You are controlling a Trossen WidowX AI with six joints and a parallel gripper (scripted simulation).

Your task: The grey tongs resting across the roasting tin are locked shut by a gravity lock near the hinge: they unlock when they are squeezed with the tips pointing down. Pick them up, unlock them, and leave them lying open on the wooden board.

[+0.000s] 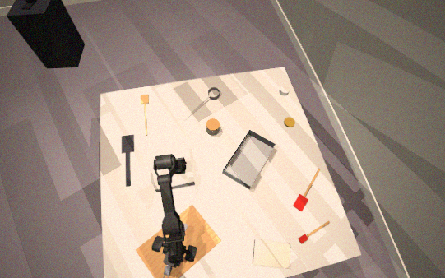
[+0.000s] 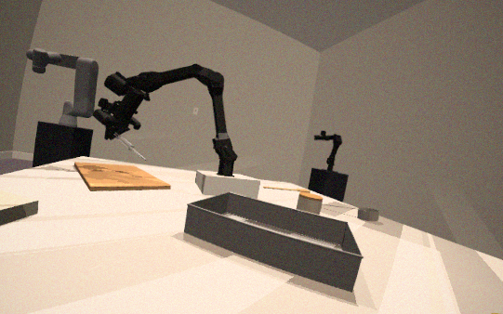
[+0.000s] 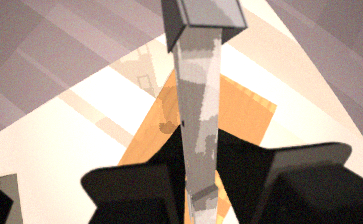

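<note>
Right now the wooden board is 120 mm below my gripper tip, 60 mm to the left of it and 10 mm ahead of it. The rest, counted from my gripper tip: roasting tin 510 mm to the left, 410 mm ahead, 100 mm below; then black spatula 560 mm to the left, 290 mm behind, 130 mm below; then pale board 470 mm ahead, 120 mm below, 10 mm to the right.
</note>
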